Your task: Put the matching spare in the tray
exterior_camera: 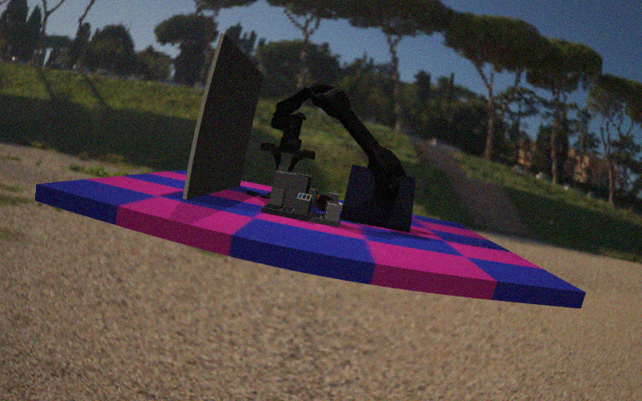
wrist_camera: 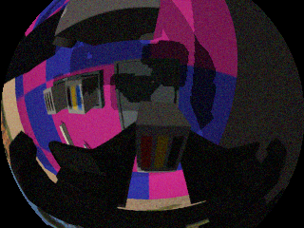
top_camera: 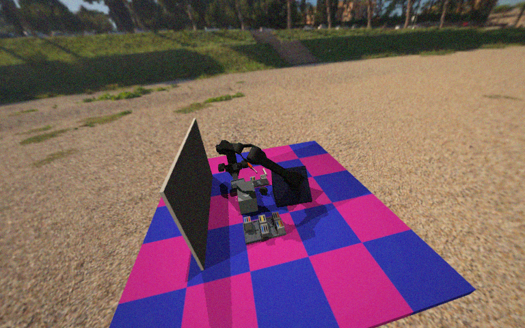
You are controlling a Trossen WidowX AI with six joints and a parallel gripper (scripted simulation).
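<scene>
The light grey tray lies 8 cm below my gripper tip, 1 cm to the left of it and 1 cm behind it. The rest, counted from my gripper tip: tall grey panel (19 cm ahead, 18 cm to the left, 15 cm above); then grey mounted unit (19 cm to the left, 5 cm behind, 3 cm below).
</scene>
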